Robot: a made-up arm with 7 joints. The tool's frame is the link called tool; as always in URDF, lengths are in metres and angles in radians. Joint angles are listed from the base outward.
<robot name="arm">
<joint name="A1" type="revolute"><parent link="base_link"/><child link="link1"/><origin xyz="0 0 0.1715" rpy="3.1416 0 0"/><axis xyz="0 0 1"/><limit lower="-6.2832" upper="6.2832"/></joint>
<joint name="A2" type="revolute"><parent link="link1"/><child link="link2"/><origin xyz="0 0.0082 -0.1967" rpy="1.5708 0 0"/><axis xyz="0 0 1"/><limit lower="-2.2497" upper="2.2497"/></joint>
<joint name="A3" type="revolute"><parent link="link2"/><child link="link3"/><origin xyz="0 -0.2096 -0.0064" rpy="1.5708 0 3.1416"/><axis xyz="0 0 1"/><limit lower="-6.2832" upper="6.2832"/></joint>
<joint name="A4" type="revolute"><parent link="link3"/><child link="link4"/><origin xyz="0 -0.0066 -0.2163" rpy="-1.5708 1.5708 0"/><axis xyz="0 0 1"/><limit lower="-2.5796" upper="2.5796"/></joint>
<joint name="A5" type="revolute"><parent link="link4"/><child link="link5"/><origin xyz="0.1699 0 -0.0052" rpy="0 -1.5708 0"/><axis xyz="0 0 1"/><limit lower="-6.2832" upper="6.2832"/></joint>
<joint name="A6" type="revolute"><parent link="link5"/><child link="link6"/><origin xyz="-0.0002 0 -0.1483" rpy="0 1.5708 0"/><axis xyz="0 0 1"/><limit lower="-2.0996" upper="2.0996"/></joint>
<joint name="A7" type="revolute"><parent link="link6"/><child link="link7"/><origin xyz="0.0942 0 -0.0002" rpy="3.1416 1.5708 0"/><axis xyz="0 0 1"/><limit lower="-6.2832" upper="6.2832"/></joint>
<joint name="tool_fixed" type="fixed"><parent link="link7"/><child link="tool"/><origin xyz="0 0 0" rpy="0 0 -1.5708"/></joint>
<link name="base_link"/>
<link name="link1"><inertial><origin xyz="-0.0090 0.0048 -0.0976"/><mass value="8.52"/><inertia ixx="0.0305" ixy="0" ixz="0" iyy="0.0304" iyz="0.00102" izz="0.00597"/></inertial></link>
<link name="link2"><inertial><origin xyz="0.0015 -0.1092 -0.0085"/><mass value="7.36"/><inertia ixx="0.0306" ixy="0" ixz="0" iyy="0.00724" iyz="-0.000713" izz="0.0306"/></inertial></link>
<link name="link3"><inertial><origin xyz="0.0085 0.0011 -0.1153"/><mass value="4.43"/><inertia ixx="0.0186" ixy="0" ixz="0" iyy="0.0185" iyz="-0.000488" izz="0.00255"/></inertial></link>
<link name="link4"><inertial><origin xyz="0.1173 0.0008 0.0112"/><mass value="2.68"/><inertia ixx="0.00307" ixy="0" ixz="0.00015" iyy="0.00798" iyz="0" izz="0.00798"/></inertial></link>
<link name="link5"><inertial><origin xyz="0.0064 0.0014 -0.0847"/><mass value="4.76"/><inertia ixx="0.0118" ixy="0" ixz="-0.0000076" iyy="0.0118" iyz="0" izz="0.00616"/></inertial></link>
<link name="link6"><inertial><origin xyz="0.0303 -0.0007 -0.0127"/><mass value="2.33"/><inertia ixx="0.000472" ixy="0" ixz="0.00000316" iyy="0.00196" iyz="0" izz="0.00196"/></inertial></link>
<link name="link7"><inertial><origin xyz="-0.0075 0.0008 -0.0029"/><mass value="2.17"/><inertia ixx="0.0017" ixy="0" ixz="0" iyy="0.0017" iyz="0" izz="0.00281"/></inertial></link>
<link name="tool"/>
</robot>
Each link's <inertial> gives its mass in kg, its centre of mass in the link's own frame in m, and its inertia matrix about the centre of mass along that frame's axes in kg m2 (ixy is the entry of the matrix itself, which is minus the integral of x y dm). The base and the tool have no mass. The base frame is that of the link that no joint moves.
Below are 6 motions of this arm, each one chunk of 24 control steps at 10 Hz.
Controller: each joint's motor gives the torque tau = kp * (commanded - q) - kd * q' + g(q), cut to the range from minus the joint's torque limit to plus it. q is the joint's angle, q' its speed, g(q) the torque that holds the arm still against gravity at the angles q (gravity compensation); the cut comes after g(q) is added. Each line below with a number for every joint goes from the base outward.
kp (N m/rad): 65 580 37 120 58 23 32
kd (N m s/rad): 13 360 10 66 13 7.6 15
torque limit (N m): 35 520 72 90 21 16 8.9
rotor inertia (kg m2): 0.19 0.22 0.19 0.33 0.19 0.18 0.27
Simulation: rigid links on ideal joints. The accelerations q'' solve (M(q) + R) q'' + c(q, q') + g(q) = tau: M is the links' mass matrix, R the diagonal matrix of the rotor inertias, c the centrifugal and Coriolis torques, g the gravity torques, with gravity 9.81 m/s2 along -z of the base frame. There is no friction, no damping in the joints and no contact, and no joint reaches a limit. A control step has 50 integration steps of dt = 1/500 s. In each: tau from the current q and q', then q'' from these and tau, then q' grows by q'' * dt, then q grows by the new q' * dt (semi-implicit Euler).
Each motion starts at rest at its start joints. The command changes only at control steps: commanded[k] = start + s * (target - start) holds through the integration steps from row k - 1 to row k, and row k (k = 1, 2, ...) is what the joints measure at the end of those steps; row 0 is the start. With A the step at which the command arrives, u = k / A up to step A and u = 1 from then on. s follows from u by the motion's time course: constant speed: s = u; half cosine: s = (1 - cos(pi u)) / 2; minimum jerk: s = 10 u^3 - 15 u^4 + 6 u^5; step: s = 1 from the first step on.
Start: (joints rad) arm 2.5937 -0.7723 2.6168 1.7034 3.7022 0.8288 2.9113
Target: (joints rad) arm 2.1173 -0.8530 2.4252 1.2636 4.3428 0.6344 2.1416
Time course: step
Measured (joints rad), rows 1 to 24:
1: 2.5414 -0.7849 2.6429 1.6337 3.9066 0.7847 2.7973
2: 2.4513 -0.7960 2.6383 1.5686 4.0697 0.7393 2.6672
3: 2.3511 -0.8054 2.6023 1.5148 4.1721 0.7066 2.5627
4: 2.2538 -0.8131 2.5505 1.4706 4.2365 0.6844 2.4790
5: 2.1678 -0.8192 2.4952 1.4348 4.2770 0.6701 2.4120
6: 2.0989 -0.8242 2.4448 1.4062 4.3026 0.6611 2.3582
7: 2.0499 -0.8281 2.4044 1.3832 4.3188 0.6556 2.3152
8: 2.0210 -0.8313 2.3762 1.3645 4.3289 0.6520 2.2807
9: 2.0104 -0.8340 2.3606 1.3489 4.3351 0.6495 2.2530
10: 2.0146 -0.8363 2.3563 1.3357 4.3388 0.6473 2.2309
11: 2.0293 -0.8385 2.3609 1.3243 4.3408 0.6451 2.2131
12: 2.0504 -0.8405 2.3717 1.3143 4.3418 0.6430 2.1989
13: 2.0738 -0.8423 2.3859 1.3057 4.3422 0.6409 2.1875
14: 2.0965 -0.8439 2.4010 1.2982 4.3422 0.6389 2.1784
15: 2.1161 -0.8454 2.4151 1.2919 4.3422 0.6371 2.1710
16: 2.1313 -0.8467 2.4269 1.2865 4.3421 0.6357 2.1652
17: 2.1415 -0.8478 2.4357 1.2821 4.3420 0.6346 2.1605
18: 2.1468 -0.8487 2.4413 1.2784 4.3420 0.6338 2.1567
19: 2.1477 -0.8494 2.4438 1.2755 4.3420 0.6333 2.1537
20: 2.1452 -0.8501 2.4438 1.2732 4.3421 0.6331 2.1513
21: 2.1403 -0.8506 2.4418 1.2713 4.3422 0.6331 2.1494
22: 2.1341 -0.8510 2.4385 1.2699 4.3424 0.6333 2.1478
23: 2.1276 -0.8513 2.4346 1.2688 4.3425 0.6335 2.1466
24: 2.1216 -0.8515 2.4307 1.2680 4.3427 0.6338 2.1456

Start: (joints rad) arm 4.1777 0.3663 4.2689 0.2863 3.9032 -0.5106 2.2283
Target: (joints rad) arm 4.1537 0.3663 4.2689 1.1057 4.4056 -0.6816 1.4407
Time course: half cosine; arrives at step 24
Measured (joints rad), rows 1 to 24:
1: 4.1779 0.3663 4.2689 0.2868 3.9039 -0.5107 2.2277
2: 4.1783 0.3663 4.2689 0.2888 3.9066 -0.5112 2.2255
3: 4.1789 0.3664 4.2690 0.2932 3.9122 -0.5124 2.2206
4: 4.1794 0.3664 4.2690 0.3007 3.9209 -0.5145 2.2123
5: 4.1795 0.3665 4.2691 0.3118 3.9332 -0.5176 2.2002
6: 4.1794 0.3666 4.2692 0.3269 3.9489 -0.5218 2.1839
7: 4.1788 0.3666 4.2693 0.3461 3.9678 -0.5271 2.1632
8: 4.1779 0.3667 4.2693 0.3696 3.9899 -0.5335 2.1383
9: 4.1766 0.3667 4.2694 0.3973 4.0146 -0.5408 2.1093
10: 4.1751 0.3667 4.2694 0.4288 4.0417 -0.5491 2.0764
11: 4.1732 0.3667 4.2694 0.4639 4.0707 -0.5581 2.0401
12: 4.1712 0.3667 4.2695 0.5021 4.1011 -0.5678 2.0008
13: 4.1691 0.3667 4.2695 0.5430 4.1324 -0.5779 1.9591
14: 4.1668 0.3667 4.2694 0.5859 4.1641 -0.5883 1.9156
15: 4.1646 0.3666 4.2694 0.6302 4.1956 -0.5988 1.8710
16: 4.1623 0.3666 4.2694 0.6753 4.2264 -0.6093 1.8260
17: 4.1601 0.3665 4.2693 0.7204 4.2559 -0.6195 1.7813
18: 4.1580 0.3664 4.2692 0.7648 4.2837 -0.6293 1.7377
19: 4.1561 0.3664 4.2691 0.8078 4.3093 -0.6385 1.6959
20: 4.1544 0.3663 4.2690 0.8486 4.3322 -0.6470 1.6566
21: 4.1529 0.3662 4.2689 0.8868 4.3521 -0.6546 1.6203
22: 4.1517 0.3662 4.2688 0.9215 4.3686 -0.6612 1.5878
23: 4.1507 0.3661 4.2687 0.9522 4.3814 -0.6667 1.5595
24: 4.1500 0.3660 4.2686 0.9785 4.3903 -0.6710 1.5360

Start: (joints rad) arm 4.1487 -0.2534 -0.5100 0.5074 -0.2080 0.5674 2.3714
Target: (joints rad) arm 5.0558 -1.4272 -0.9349 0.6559 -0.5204 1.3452 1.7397
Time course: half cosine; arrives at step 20
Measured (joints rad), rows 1 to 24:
1: 4.1508 -0.2544 -0.5101 0.5077 -0.2086 0.5685 2.3707
2: 4.1586 -0.2582 -0.5113 0.5087 -0.2109 0.5728 2.3682
3: 4.1742 -0.2664 -0.5149 0.5106 -0.2156 0.5819 2.3626
4: 4.1983 -0.2805 -0.5216 0.5133 -0.2231 0.5969 2.3531
5: 4.2311 -0.3013 -0.5319 0.5168 -0.2336 0.6182 2.3394
6: 4.2719 -0.3295 -0.5459 0.5211 -0.2469 0.6460 2.3211
7: 4.3198 -0.3651 -0.5634 0.5261 -0.2630 0.6799 2.2981
8: 4.3734 -0.4082 -0.5841 0.5317 -0.2814 0.7195 2.2708
9: 4.4314 -0.4583 -0.6080 0.5378 -0.3017 0.7641 2.2394
10: 4.4925 -0.5148 -0.6347 0.5443 -0.3236 0.8127 2.2044
11: 4.5553 -0.5767 -0.6638 0.5512 -0.3466 0.8645 2.1666
12: 4.6186 -0.6429 -0.6950 0.5583 -0.3700 0.9182 2.1266
13: 4.6816 -0.7121 -0.7276 0.5657 -0.3934 0.9727 2.0854
14: 4.7433 -0.7829 -0.7609 0.5733 -0.4162 1.0268 2.0439
15: 4.8029 -0.8538 -0.7941 0.5811 -0.4378 1.0791 2.0030
16: 4.8595 -0.9231 -0.8263 0.5889 -0.4576 1.1286 1.9636
17: 4.9124 -0.9895 -0.8567 0.5966 -0.4752 1.1739 1.9267
18: 4.9603 -1.0513 -0.8843 0.6042 -0.4900 1.2140 1.8931
19: 5.0023 -1.1072 -0.9083 0.6115 -0.5017 1.2477 1.8637
20: 5.0369 -1.1559 -0.9280 0.6183 -0.5100 1.2744 1.8391
21: 5.0633 -1.1974 -0.9423 0.6246 -0.5152 1.2941 1.8193
22: 5.0813 -1.2324 -0.9510 0.6302 -0.5181 1.3085 1.8034
23: 5.0915 -1.2621 -0.9554 0.6351 -0.5198 1.3188 1.7907
24: 5.0950 -1.2872 -0.9567 0.6392 -0.5206 1.3263 1.7805

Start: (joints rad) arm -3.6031 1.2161 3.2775 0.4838 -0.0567 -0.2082 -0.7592
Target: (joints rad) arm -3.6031 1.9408 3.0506 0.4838 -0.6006 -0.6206 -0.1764
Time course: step
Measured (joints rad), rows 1 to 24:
1: -3.6121 1.3094 3.2037 0.5146 -0.2352 -0.2713 -0.6663
2: -3.6147 1.4049 3.1530 0.5057 -0.3743 -0.3679 -0.5691
3: -3.6131 1.4870 3.1204 0.4966 -0.4602 -0.4423 -0.4911
4: -3.6099 1.5565 3.0981 0.4899 -0.5133 -0.4954 -0.4287
5: -3.6061 1.6154 3.0827 0.4852 -0.5461 -0.5329 -0.3786
6: -3.6026 1.6652 3.0720 0.4819 -0.5664 -0.5593 -0.3384
7: -3.5995 1.7073 3.0646 0.4797 -0.5791 -0.5780 -0.3062
8: -3.5972 1.7431 3.0594 0.4784 -0.5869 -0.5911 -0.2804
9: -3.5958 1.7733 3.0559 0.4776 -0.5918 -0.6003 -0.2598
10: -3.5952 1.7989 3.0536 0.4772 -0.5949 -0.6068 -0.2432
11: -3.5954 1.8206 3.0521 0.4771 -0.5968 -0.6113 -0.2299
12: -3.5962 1.8390 3.0512 0.4773 -0.5981 -0.6145 -0.2193
13: -3.5975 1.8545 3.0508 0.4775 -0.5989 -0.6167 -0.2108
14: -3.5990 1.8677 3.0506 0.4779 -0.5994 -0.6182 -0.2039
15: -3.6006 1.8789 3.0507 0.4783 -0.5998 -0.6193 -0.1985
16: -3.6022 1.8884 3.0508 0.4787 -0.6000 -0.6200 -0.1941
17: -3.6035 1.8964 3.0510 0.4791 -0.6002 -0.6205 -0.1906
18: -3.6045 1.9031 3.0512 0.4795 -0.6003 -0.6208 -0.1878
19: -3.6052 1.9089 3.0513 0.4800 -0.6004 -0.6210 -0.1855
20: -3.6056 1.9138 3.0514 0.4803 -0.6005 -0.6211 -0.1837
21: -3.6057 1.9179 3.0514 0.4807 -0.6005 -0.6212 -0.1823
22: -3.6055 1.9214 3.0514 0.4810 -0.6005 -0.6212 -0.1811
23: -3.6052 1.9244 3.0513 0.4813 -0.6005 -0.6211 -0.1802
24: -3.6047 1.9269 3.0512 0.4816 -0.6006 -0.6211 -0.1794

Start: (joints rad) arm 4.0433 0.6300 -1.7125 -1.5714 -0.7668 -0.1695 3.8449
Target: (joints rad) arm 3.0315 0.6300 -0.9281 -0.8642 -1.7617 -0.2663 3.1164
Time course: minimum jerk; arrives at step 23
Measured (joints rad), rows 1 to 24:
1: 4.0432 0.6300 -1.7124 -1.5713 -0.7671 -0.1695 3.8448
2: 4.0422 0.6300 -1.7112 -1.5709 -0.7689 -0.1698 3.8441
3: 4.0387 0.6300 -1.7074 -1.5693 -0.7743 -0.1704 3.8419
4: 4.0305 0.6301 -1.6992 -1.5658 -0.7855 -0.1715 3.8373
5: 4.0154 0.6301 -1.6851 -1.5593 -0.8041 -0.1732 3.8291
6: 3.9913 0.6301 -1.6641 -1.5492 -0.8314 -0.1756 3.8166
7: 3.9570 0.6300 -1.6362 -1.5345 -0.8682 -0.1787 3.7990
8: 3.9118 0.6300 -1.6015 -1.5150 -0.9143 -0.1825 3.7760
9: 3.8560 0.6300 -1.5608 -1.4903 -0.9693 -0.1870 3.7475
10: 3.7903 0.6300 -1.5151 -1.4605 -1.0321 -0.1922 3.7137
11: 3.7163 0.6301 -1.4655 -1.4259 -1.1012 -0.1981 3.6751
12: 3.6360 0.6302 -1.4131 -1.3871 -1.1749 -0.2045 3.6324
13: 3.5519 0.6305 -1.3591 -1.3449 -1.2510 -0.2114 3.5865
14: 3.4667 0.6307 -1.3045 -1.3002 -1.3273 -0.2185 3.5386
15: 3.3831 0.6310 -1.2503 -1.2541 -1.4017 -0.2258 3.4898
16: 3.3039 0.6314 -1.1975 -1.2077 -1.4720 -0.2328 3.4415
17: 3.2318 0.6317 -1.1470 -1.1623 -1.5363 -0.2394 3.3947
18: 3.1688 0.6319 -1.1000 -1.1191 -1.5930 -0.2454 3.3508
19: 3.1165 0.6321 -1.0574 -1.0790 -1.6410 -0.2504 3.3107
20: 3.0758 0.6322 -1.0207 -1.0429 -1.6794 -0.2545 3.2751
21: 3.0466 0.6322 -0.9905 -1.0114 -1.7083 -0.2576 3.2447
22: 3.0283 0.6321 -0.9675 -0.9848 -1.7284 -0.2599 3.2194
23: 3.0192 0.6320 -0.9514 -0.9629 -1.7413 -0.2615 3.1989
24: 3.0167 0.6318 -0.9410 -0.9452 -1.7493 -0.2626 3.1825

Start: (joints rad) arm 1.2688 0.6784 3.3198 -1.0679 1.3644 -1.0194 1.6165
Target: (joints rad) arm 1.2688 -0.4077 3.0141 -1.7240 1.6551 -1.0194 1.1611
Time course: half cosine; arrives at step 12
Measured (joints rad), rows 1 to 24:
1: 1.2691 0.6759 3.3182 -1.0701 1.3659 -1.0192 1.6152
2: 1.2700 0.6660 3.3126 -1.0778 1.3718 -1.0187 1.6101
3: 1.2715 0.6450 3.3014 -1.0933 1.3837 -1.0181 1.5993
4: 1.2732 0.6105 3.2844 -1.1177 1.4021 -1.0175 1.5816
5: 1.2748 0.5617 3.2618 -1.1511 1.4266 -1.0169 1.5567
6: 1.2759 0.4991 3.2345 -1.1927 1.4561 -1.0165 1.5252
7: 1.2763 0.4246 3.2036 -1.2410 1.4889 -1.0163 1.4882
8: 1.2757 0.3415 3.1706 -1.2938 1.5229 -1.0163 1.4475
9: 1.2741 0.2536 3.1369 -1.3485 1.5559 -1.0165 1.4053
10: 1.2714 0.1657 3.1043 -1.4023 1.5856 -1.0170 1.3639
11: 1.2682 0.0824 3.0744 -1.4525 1.6101 -1.0177 1.3258
12: 1.2647 0.0086 3.0494 -1.4961 1.6277 -1.0185 1.2932
13: 1.2619 -0.0543 3.0305 -1.5328 1.6387 -1.0191 1.2669
14: 1.2606 -0.1077 3.0177 -1.5637 1.6454 -1.0194 1.2458
15: 1.2609 -0.1530 3.0105 -1.5897 1.6495 -1.0197 1.2289
16: 1.2622 -0.1914 3.0074 -1.6116 1.6519 -1.0199 1.2154
17: 1.2640 -0.2240 3.0071 -1.6300 1.6533 -1.0202 1.2046
18: 1.2656 -0.2517 3.0082 -1.6454 1.6541 -1.0204 1.1959
19: 1.2670 -0.2752 3.0098 -1.6583 1.6546 -1.0206 1.1890
20: 1.2679 -0.2952 3.0113 -1.6691 1.6549 -1.0207 1.1834
21: 1.2685 -0.3121 3.0125 -1.6781 1.6550 -1.0207 1.1790
22: 1.2688 -0.3265 3.0132 -1.6857 1.6551 -1.0207 1.1754
23: 1.2689 -0.3388 3.0136 -1.6920 1.6552 -1.0206 1.1726
24: 1.2689 -0.3491 3.0138 -1.6973 1.6552 -1.0205 1.1703

